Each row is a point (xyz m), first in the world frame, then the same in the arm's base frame.
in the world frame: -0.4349 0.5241 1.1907
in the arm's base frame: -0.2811 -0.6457 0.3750
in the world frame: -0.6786 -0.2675 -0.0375
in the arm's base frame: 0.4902 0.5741 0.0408
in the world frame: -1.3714 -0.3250 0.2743
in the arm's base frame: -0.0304 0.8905 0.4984
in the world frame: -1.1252 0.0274 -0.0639
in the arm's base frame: 0.4613 0.6615 0.5686
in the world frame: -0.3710 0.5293 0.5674
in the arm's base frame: 0.2980 -0.4079 0.3474
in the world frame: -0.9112 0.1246 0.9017
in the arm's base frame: -0.3017 0.0348 0.4556
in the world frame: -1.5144 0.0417 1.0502
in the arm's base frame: -0.6554 0.3871 0.8345
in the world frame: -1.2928 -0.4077 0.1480
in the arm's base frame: 0.0820 0.9542 0.3876
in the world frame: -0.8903 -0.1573 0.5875
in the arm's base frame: -0.1022 0.3489 0.2550
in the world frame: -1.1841 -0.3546 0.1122
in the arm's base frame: 0.1657 0.8696 0.3457
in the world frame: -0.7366 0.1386 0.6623
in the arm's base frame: -0.0270 0.0276 0.3439
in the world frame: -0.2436 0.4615 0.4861
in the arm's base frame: 0.3907 -0.4037 0.2102
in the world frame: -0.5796 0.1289 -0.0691
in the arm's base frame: 0.6741 0.2675 0.2408
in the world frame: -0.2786 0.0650 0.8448
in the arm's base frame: -0.0648 -0.2824 -0.0446
